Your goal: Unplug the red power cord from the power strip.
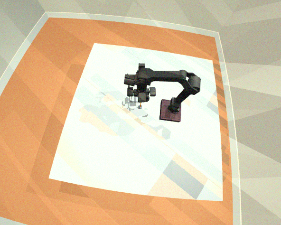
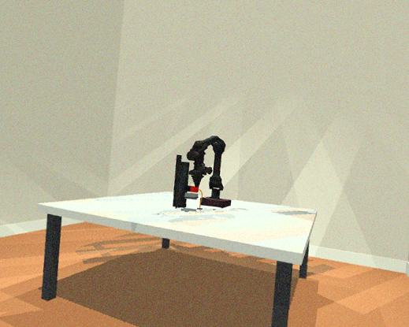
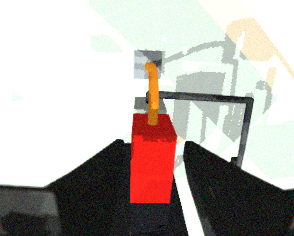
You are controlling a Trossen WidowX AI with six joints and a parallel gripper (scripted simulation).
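My gripper tip is 30 mm to the left of the red plug, 10 mm short of it and 10 mm above it. From my gripper tip the other things lie so: black power strip (100 mm to the right, 20 mm ahead, 10 mm above); grey block (130 mm below, 30 mm to the left).
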